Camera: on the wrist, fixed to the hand. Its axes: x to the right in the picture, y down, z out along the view.
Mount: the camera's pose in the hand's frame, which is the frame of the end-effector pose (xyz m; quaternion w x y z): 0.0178 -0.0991 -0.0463 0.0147 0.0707 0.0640 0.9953
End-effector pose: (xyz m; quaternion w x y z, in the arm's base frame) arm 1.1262 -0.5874 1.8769 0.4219 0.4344 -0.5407 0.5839
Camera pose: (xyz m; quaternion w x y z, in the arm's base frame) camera 1.2145 -0.5349 1.9185 0.5711 0.5393 0.3720 -0.4945
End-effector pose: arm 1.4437 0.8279 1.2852 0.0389 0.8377 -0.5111 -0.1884
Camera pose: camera 1.5508 0.8535 1.2976 0.1616 -0.4816 -0.8521 0.1257
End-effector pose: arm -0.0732 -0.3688 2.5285 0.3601 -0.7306 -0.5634 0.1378
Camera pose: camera -0.1110 -0.3591 2.6322 0.0442 0.5549 -0.7518 -0.3535
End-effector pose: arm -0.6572 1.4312 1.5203 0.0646 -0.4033 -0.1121 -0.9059
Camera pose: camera -0.7228 1.5147 1.4885 0.9383 -0.0550 0.3398 0.0331
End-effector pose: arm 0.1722 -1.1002 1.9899 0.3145 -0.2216 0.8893 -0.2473
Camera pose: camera 0.1523 -1.1733 2.0708 0.2095 0.9199 0.2363 0.2323
